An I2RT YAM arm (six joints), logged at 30 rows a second.
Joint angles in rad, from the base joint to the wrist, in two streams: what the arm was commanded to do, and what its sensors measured. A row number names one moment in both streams.
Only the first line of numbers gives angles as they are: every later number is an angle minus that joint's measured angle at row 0.
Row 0, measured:
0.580, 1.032, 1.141, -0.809, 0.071, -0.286
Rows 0 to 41, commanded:
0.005, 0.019, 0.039, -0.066, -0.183, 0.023
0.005, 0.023, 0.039, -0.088, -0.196, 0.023
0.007, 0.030, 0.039, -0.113, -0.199, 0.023
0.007, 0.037, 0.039, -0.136, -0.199, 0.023
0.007, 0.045, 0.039, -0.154, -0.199, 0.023
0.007, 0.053, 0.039, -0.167, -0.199, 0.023
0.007, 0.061, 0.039, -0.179, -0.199, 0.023
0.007, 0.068, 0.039, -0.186, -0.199, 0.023
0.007, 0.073, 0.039, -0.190, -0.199, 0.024
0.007, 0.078, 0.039, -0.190, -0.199, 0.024
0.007, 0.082, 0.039, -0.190, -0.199, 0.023
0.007, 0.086, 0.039, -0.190, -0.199, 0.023
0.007, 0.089, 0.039, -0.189, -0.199, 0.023
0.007, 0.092, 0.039, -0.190, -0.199, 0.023
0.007, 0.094, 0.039, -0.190, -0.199, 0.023
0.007, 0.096, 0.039, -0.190, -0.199, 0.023
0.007, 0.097, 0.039, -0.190, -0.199, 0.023
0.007, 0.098, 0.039, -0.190, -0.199, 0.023
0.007, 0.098, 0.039, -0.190, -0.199, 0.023
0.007, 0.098, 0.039, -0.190, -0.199, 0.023
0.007, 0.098, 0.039, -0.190, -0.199, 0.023
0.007, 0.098, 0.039, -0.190, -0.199, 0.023
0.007, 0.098, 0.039, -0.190, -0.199, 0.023
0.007, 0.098, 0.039, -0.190, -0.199, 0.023
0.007, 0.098, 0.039, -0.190, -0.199, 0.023
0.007, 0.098, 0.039, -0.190, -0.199, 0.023
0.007, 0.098, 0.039, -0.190, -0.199, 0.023
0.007, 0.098, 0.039, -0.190, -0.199, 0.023
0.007, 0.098, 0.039, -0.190, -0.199, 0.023
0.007, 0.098, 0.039, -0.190, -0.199, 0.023
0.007, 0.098, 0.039, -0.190, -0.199, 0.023
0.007, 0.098, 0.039, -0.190, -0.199, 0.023
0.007, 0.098, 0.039, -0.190, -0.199, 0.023
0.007, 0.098, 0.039, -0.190, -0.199, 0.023
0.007, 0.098, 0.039, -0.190, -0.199, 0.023
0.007, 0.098, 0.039, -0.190, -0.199, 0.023
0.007, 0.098, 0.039, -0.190, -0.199, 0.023
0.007, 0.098, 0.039, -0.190, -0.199, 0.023
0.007, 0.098, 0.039, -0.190, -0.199, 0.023
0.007, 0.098, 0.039, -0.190, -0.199, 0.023
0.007, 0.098, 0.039, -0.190, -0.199, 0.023
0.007, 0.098, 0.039, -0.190, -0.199, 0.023
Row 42, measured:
0.002, 0.094, 0.023, -0.186, -0.183, 0.007
